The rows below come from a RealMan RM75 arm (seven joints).
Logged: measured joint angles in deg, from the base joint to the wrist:
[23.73, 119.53, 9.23, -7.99, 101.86, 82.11, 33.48]
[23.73, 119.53, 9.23, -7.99, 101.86, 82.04, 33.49]
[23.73, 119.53, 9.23, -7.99, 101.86, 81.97, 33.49]
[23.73, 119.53, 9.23, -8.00, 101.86, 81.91, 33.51]
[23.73, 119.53, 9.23, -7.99, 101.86, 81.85, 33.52]
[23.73, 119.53, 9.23, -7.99, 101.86, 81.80, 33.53]
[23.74, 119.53, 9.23, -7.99, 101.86, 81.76, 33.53]
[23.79, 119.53, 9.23, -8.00, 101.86, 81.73, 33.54]
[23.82, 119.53, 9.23, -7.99, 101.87, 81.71, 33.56]
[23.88, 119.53, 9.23, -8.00, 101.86, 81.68, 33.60]
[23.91, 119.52, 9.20, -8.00, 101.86, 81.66, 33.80]
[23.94, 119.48, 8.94, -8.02, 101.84, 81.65, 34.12]
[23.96, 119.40, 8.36, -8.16, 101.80, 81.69, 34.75]
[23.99, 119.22, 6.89, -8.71, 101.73, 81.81, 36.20]
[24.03, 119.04, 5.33, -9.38, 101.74, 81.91, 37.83]
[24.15, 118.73, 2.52, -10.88, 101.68, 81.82, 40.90]
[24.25, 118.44, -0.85, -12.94, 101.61, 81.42, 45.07]
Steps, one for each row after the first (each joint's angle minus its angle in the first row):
[0.00, 0.00, 0.00, 0.00, 0.00, -0.07, 0.01]
[0.00, 0.00, 0.00, 0.00, 0.00, -0.14, 0.01]
[0.00, 0.00, 0.00, -0.01, 0.00, -0.20, 0.03]
[0.00, 0.00, 0.00, 0.00, 0.00, -0.26, 0.04]
[0.00, 0.00, 0.00, 0.00, 0.00, -0.31, 0.05]
[0.01, 0.00, 0.00, 0.00, 0.00, -0.35, 0.05]
[0.06, 0.00, 0.00, -0.01, 0.00, -0.38, 0.06]
[0.09, 0.00, 0.00, 0.00, 0.01, -0.40, 0.08]
[0.15, 0.00, 0.00, -0.01, 0.00, -0.43, 0.12]
[0.18, -0.01, -0.03, -0.01, 0.00, -0.45, 0.32]
[0.21, -0.05, -0.29, -0.03, -0.02, -0.46, 0.64]
[0.23, -0.13, -0.87, -0.17, -0.06, -0.42, 1.27]
[0.26, -0.31, -2.34, -0.72, -0.13, -0.30, 2.72]
[0.30, -0.49, -3.90, -1.39, -0.12, -0.20, 4.35]
[0.42, -0.80, -6.71, -2.89, -0.18, -0.29, 7.42]
[0.52, -1.09, -10.08, -4.95, -0.25, -0.69, 11.59]

